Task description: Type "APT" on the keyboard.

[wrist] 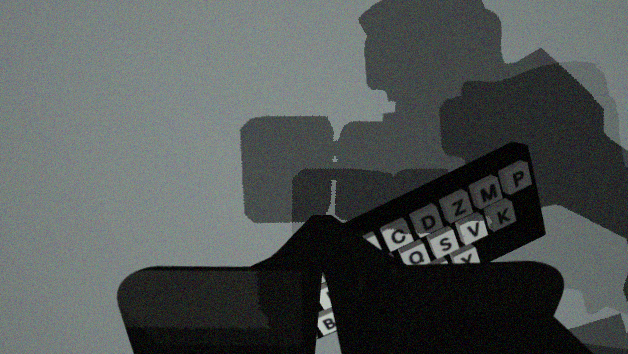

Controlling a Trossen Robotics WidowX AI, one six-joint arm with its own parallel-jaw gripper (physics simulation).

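Places are measured from the arm's base along level axes (x ahead, y left, z up), in centimetres.
Pixels of known places: gripper, fingertip midpoint: (321,225).
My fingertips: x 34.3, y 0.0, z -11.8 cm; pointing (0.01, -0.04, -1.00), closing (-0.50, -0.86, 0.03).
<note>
Behind a point stands the place of what it marks.
A black keyboard (532,220) @[x 25.8, y -10.9, z -15.1 cm] with letter keys lies tilted across the right of the wrist view. Its P key (517,177) @[x 29.6, y -10.4, z -14.6 cm] shows at the upper right end of the top row, beside M, Z, D and C. Q, S, V, K and part of Y show in the rows below. The A and T keys cannot be made out. My black gripper (321,225) @[x 34.3, y 0.0, z -11.8 cm] is shut and empty, its tips together at the keyboard's upper edge, left of the C key. The fingers hide the left part of the keyboard. A B key (328,322) @[x 26.6, y 3.4, z -14.6 cm] shows through the narrow gap behind the tips.
The keyboard rests on a grey table top (125,125) @[x 42.7, y 7.0, z -16.2 cm]. Dark shadows of the arm and gripper fall across the table above the keyboard and over its upper right keys. A darker grey shape (602,332) shows at the lower right edge.
</note>
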